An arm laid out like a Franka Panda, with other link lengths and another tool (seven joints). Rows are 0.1 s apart.
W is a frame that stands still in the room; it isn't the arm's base.
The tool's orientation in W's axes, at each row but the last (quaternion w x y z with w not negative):
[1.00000, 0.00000, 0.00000, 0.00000]
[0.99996, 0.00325, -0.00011, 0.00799]
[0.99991, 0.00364, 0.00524, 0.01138]
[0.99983, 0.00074, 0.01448, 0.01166]
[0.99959, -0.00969, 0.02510, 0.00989]
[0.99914, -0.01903, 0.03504, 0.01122]
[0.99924, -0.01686, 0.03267, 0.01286]
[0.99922, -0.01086, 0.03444, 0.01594]
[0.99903, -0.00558, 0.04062, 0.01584]
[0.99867, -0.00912, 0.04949, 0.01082]
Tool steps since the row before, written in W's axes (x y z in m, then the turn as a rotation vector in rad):
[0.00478, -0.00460, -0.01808, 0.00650, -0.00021, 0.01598]
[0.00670, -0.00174, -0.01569, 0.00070, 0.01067, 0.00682]
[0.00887, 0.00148, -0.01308, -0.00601, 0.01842, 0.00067]
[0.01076, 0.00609, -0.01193, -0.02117, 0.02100, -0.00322]
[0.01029, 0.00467, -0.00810, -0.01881, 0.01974, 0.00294]
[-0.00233, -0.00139, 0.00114, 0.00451, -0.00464, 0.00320]
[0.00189, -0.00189, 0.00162, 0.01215, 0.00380, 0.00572]
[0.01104, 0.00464, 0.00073, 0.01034, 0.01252, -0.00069]
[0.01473, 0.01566, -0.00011, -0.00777, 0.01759, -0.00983]
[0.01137, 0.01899, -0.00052, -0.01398, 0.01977, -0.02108]
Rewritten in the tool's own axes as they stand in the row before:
[0.00478, -0.00460, -0.01808, 0.00650, -0.00021, 0.01598]
[0.00667, -0.00195, -0.01568, 0.00087, 0.01070, 0.00675]
[0.00904, 0.00118, -0.01300, -0.00560, 0.01856, 0.00047]
[0.01124, 0.00582, -0.01162, -0.02057, 0.02148, -0.00386]
[0.01077, 0.00461, -0.00748, -0.01855, 0.02006, 0.00239]
[-0.00243, -0.00138, 0.00092, 0.00417, -0.00486, 0.00332]
[0.00173, -0.00199, 0.00167, 0.01184, 0.00328, 0.00662]
[0.01110, 0.00426, 0.00159, 0.01075, 0.01219, 0.00031]
[0.01517, 0.01518, 0.00128, -0.00639, 0.01793, -0.01021]
[0.01176, 0.01874, 0.00097, -0.01141, 0.02044, -0.02197]

